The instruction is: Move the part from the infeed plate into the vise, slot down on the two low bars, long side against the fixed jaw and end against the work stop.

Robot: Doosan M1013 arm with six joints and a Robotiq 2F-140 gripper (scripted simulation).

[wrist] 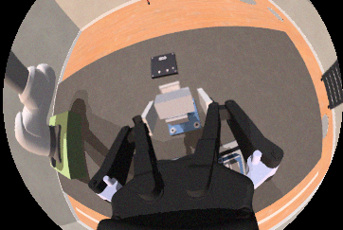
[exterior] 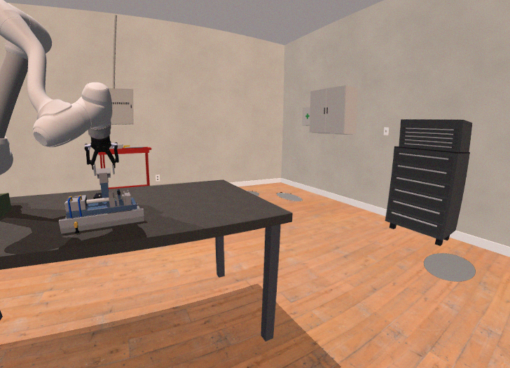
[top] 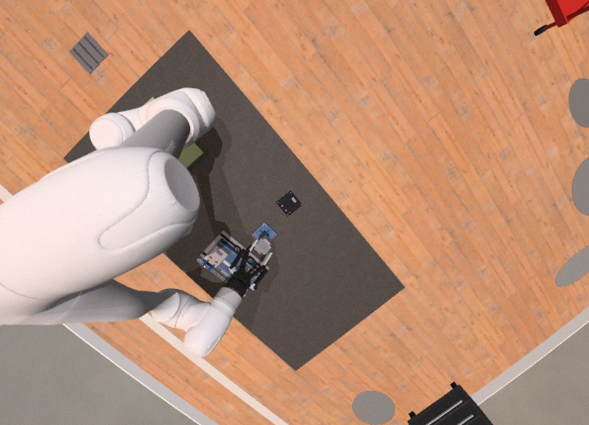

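The part lies 10 mm behind my hand, 10 mm to the left of it and 30 mm below it. Round my hand: black infeed plate: 50 mm behind, 210 mm to the left, 170 mm below.
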